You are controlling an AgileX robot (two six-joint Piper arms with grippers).
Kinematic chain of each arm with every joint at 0, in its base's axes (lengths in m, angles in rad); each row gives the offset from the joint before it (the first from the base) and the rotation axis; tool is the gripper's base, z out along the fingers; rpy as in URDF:
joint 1: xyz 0 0 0.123 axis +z
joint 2: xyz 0 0 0 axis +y
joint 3: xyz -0.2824 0 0.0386 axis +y
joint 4: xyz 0.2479 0 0.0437 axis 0.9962 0 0.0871
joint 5: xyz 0 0 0 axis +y
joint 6: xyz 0.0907 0 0.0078 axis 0.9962 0 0.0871
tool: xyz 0 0 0 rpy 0 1.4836 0
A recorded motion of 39 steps. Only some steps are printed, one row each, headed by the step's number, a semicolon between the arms.
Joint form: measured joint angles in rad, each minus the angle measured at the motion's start. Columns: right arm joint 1, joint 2, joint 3, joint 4, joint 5, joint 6; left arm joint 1, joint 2, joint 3, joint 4, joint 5, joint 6.
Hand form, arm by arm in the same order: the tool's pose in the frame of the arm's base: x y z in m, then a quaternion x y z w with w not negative. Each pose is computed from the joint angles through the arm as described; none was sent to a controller.
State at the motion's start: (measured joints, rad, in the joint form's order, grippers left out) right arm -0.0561 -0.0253 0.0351 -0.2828 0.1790 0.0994; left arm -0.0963 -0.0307 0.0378 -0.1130 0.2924 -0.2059
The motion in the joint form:
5: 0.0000 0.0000 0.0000 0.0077 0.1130 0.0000; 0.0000 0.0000 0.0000 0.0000 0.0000 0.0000
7: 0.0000 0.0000 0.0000 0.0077 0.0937 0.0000; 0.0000 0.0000 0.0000 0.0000 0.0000 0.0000
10: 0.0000 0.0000 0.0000 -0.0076 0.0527 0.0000; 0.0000 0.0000 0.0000 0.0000 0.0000 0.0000
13: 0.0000 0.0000 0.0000 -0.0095 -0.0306 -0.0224; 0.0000 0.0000 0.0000 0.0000 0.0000 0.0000
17: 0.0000 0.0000 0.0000 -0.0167 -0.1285 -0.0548; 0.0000 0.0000 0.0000 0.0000 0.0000 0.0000
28: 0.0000 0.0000 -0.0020 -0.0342 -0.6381 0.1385; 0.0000 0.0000 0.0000 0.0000 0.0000 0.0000
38: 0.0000 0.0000 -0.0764 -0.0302 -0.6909 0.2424; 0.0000 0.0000 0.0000 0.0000 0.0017 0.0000
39: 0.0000 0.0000 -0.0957 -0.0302 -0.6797 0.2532; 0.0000 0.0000 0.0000 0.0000 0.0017 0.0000
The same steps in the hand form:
5: 0.0534 -0.0102 0.1772 -0.01735 0.77510 -0.09964 0.62369; 0.0532 -0.0081 0.1757 -0.07434 0.77389 -0.14051 0.61304
7: 0.0538 -0.0097 0.1788 -0.01890 0.76917 -0.09872 0.63109; 0.0532 -0.0081 0.1757 -0.07434 0.77389 -0.14051 0.61304
10: 0.0545 -0.0091 0.1825 -0.02671 0.75587 -0.10288 0.64604; 0.0532 -0.0081 0.1757 -0.07434 0.77389 -0.14051 0.61304
13: 0.0555 -0.0070 0.1897 -0.04237 0.72839 -0.10687 0.67545; 0.0532 -0.0081 0.1757 -0.07434 0.77389 -0.14051 0.61304
17: 0.0559 -0.0045 0.1982 -0.06370 0.69381 -0.11609 0.70788; 0.0532 -0.0081 0.1757 -0.07434 0.77389 -0.14051 0.61304
28: 0.0440 0.0101 0.2408 -0.05787 0.50123 -0.01022 0.86332; 0.0532 -0.0081 0.1757 -0.07434 0.77389 -0.14051 0.61304
38: 0.0339 0.0118 0.2685 -0.04019 0.44871 0.03855 0.89194; 0.0531 -0.0081 0.1756 -0.07433 0.77443 -0.14044 0.61238
39: 0.0322 0.0116 0.2739 -0.03715 0.44512 0.04170 0.89373; 0.0531 -0.0081 0.1756 -0.07433 0.77443 -0.14044 0.61238

